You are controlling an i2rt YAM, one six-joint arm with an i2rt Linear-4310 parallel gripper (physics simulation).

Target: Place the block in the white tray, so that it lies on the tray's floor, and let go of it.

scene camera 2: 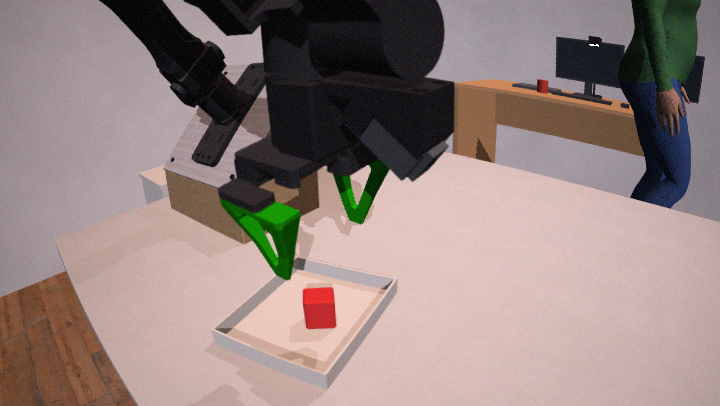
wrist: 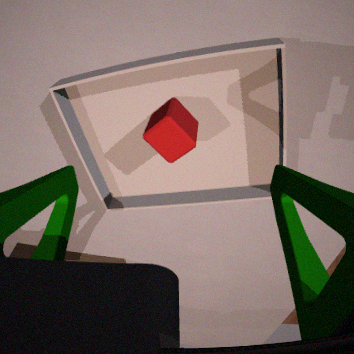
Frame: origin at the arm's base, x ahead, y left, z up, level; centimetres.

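Seen in the pictures: gripper, fingertip midpoint: (scene camera 2: 322, 248) (wrist: 173, 176); arm's base, origin of the base link: (scene camera 2: 234, 112).
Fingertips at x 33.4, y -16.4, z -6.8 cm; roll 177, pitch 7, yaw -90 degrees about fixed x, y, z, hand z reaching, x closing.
Pixels of each thing's top centre, then the offset from my fingertips to it.
- red block, middle of its top: (wrist: 168, 141) (scene camera 2: 318, 294) dx -2.1, dy +1.2, dz -6.3 cm
- white tray, middle of its top: (wrist: 174, 144) (scene camera 2: 308, 305) dx -3.5, dy +1.0, dz -8.2 cm
The red block (scene camera 2: 319, 308) (wrist: 171, 137) rests on the floor of the white tray (scene camera 2: 272, 361) (wrist: 190, 196), near its middle and apart from the walls. The tray lies flat on the table. My gripper (scene camera 2: 322, 249) (wrist: 173, 176) is wide open and empty, with its green fingers far apart. It hangs above the tray's far side in the scene view, clear of the block. In the wrist view the block shows beyond the fingertips, and neither finger touches it.
A wooden box with a slanted metal top (scene camera 2: 201, 207) stands behind the arm at the left of the table. Beyond the table are a wooden desk (scene camera 2: 564, 118) with a monitor (scene camera 2: 587, 60) and a red cup (scene camera 2: 542, 85), and a standing person (scene camera 2: 660, 126).
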